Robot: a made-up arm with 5 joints.
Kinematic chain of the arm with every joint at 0, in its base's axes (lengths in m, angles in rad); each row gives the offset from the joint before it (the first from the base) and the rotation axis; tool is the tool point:
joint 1: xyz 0 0 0.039 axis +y
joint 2: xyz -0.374 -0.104 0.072 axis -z
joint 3: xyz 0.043 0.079 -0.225 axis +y
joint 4: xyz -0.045 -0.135 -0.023 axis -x
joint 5: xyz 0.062 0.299 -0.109 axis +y
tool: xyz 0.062 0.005 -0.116
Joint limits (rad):
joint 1: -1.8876..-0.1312
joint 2: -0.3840..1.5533
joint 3: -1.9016..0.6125
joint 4: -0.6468..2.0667
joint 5: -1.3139..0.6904
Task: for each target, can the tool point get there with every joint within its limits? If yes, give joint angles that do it. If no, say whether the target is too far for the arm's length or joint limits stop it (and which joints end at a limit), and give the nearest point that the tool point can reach.
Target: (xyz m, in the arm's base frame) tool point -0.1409 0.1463 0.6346
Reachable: no: joint limits stop it (at a limit: joint 1, joint 2, joint 3) | nearest point -0.1071 0.0555 0.1212 | short by 0.522 m
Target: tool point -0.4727 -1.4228 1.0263
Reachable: no: too far | nearest point -0.3694 -0.5028 0.0592 | short by 1.339 m
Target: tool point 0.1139 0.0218 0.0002
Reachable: yes | joints -1.6386 0.6769 -0.9663 -0.4119 -0.2993
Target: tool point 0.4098 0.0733 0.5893
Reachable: no: joint limits stop it (at a limit: joint 1, joint 2) | nearest point 0.3243 -0.0351 0.1784 | short by 0.433 m
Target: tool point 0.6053 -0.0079 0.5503
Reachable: no: joint limits stop it (at a limit: joint 1, joint 2) | nearest point 0.4178 -0.0748 0.1555 | short by 0.442 m
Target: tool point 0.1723 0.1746 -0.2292
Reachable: yes | joints -1.1390 0.1523 -0.5610 -0.3071 0.3477
